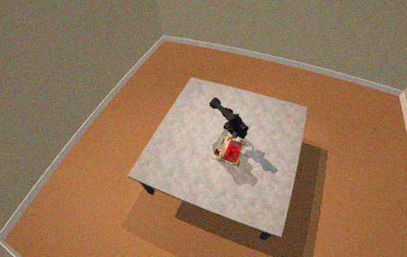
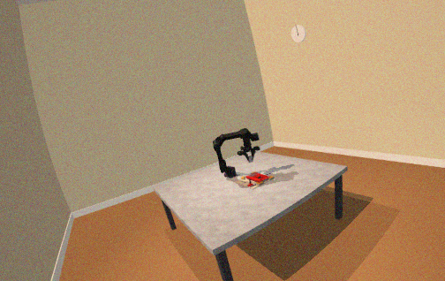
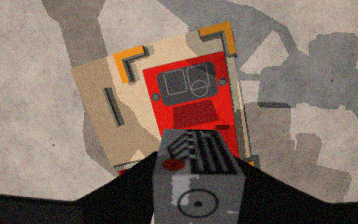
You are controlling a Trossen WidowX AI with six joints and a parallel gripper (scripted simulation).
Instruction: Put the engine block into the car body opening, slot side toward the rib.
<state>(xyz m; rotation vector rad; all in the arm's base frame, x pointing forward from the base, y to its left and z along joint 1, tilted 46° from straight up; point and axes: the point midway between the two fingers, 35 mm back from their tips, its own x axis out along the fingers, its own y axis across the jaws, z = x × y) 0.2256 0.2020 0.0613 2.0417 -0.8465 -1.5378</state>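
Now: the tan base plate 50 mm ahead of my gripper tip, 10 mm to the right of it and 150 mm below it. The rest, counted from my gripper tip: grey engine block 10 mm above.
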